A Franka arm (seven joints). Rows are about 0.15 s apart.
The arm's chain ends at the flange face. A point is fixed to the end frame.
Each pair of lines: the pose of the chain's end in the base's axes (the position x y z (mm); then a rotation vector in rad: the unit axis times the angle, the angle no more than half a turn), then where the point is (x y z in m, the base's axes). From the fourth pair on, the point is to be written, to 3 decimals.
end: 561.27, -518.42, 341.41, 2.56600, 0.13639, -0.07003
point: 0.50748 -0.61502 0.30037
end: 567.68, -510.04, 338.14, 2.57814, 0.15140, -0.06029
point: 0.51520 -0.60672 0.29563
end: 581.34, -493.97, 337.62, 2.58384, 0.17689, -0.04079
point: 0.53134 -0.59143 0.29391
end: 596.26, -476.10, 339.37, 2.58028, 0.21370, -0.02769
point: 0.549 -0.575 0.296
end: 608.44, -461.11, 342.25, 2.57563, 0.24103, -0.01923
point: 0.564 -0.561 0.299
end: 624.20, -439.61, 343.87, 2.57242, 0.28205, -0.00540
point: 0.583 -0.541 0.300
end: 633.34, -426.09, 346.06, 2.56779, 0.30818, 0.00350
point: 0.594 -0.528 0.302
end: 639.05, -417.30, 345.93, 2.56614, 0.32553, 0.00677
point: 0.601 -0.520 0.302
